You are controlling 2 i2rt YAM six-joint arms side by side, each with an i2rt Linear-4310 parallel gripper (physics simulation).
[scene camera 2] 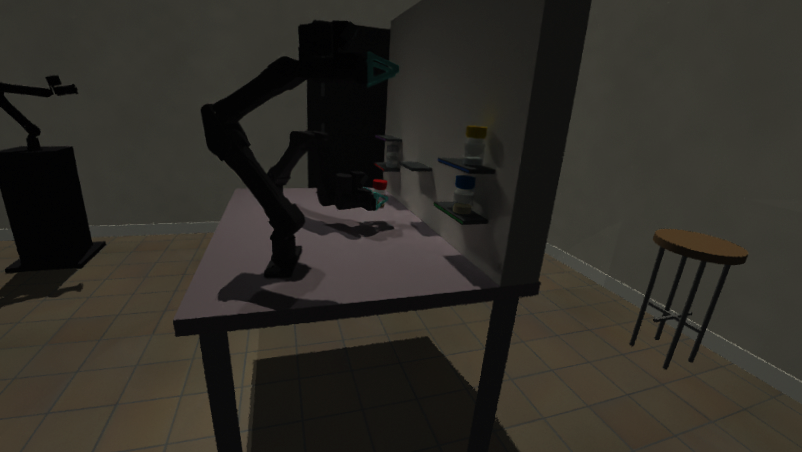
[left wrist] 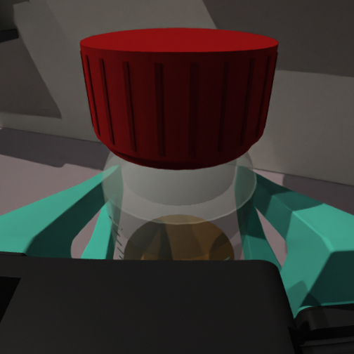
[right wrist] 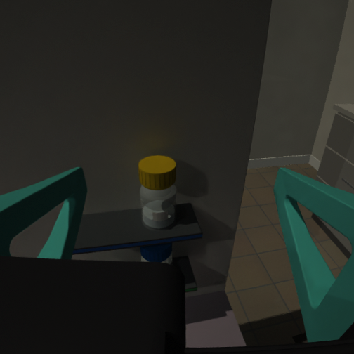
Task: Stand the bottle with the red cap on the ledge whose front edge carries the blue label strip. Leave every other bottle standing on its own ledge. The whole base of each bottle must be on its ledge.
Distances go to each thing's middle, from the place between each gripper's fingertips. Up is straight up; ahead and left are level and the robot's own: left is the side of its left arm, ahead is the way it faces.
Labels:
Now: left hand 2 cm past the red-capped bottle (left wrist: 178, 107), 1 cm to the left of it and 1 cm below it. The rest, counted from my left hand: yellow-capped bottle (right wrist: 157, 173) 10 cm ahead, 46 cm to the right, 25 cm above.
My right hand is 23 cm short of the yellow-capped bottle, 3 cm to the left of it and 17 cm above it. Also, from my right hand: red-capped bottle 10 cm ahead, 42 cm to the left, 41 cm below.

